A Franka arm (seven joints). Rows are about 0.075 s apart.
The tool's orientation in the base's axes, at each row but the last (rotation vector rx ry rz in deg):
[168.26 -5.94 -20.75]
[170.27 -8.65 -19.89]
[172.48 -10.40 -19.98]
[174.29 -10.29 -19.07]
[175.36 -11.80 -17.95]
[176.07 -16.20 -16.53]
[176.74 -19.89 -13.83]
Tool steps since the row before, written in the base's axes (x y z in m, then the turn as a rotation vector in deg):
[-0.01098 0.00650 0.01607 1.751 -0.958 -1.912]
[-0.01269 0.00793 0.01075 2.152 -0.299 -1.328]
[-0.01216 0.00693 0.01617 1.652 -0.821 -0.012]
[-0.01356 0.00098 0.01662 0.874 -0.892 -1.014]
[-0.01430 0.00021 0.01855 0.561 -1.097 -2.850]
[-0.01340 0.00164 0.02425 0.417 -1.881 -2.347]
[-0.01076 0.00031 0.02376 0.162 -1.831 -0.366]
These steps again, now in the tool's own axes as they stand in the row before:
[-0.01498 -0.00286 -0.01372 2.230 0.501 1.554]
[-0.01559 -0.00508 -0.00840 2.412 -0.090 0.810]
[-0.01623 -0.00364 -0.01345 1.706 0.634 -0.299]
[-0.01677 0.00196 -0.01326 1.172 0.700 0.851]
[-0.01757 0.00292 -0.01521 1.260 0.811 2.720]
[-0.01763 0.00218 -0.02133 1.174 1.636 2.272]
[-0.01401 0.00312 -0.02178 0.620 1.733 0.355]

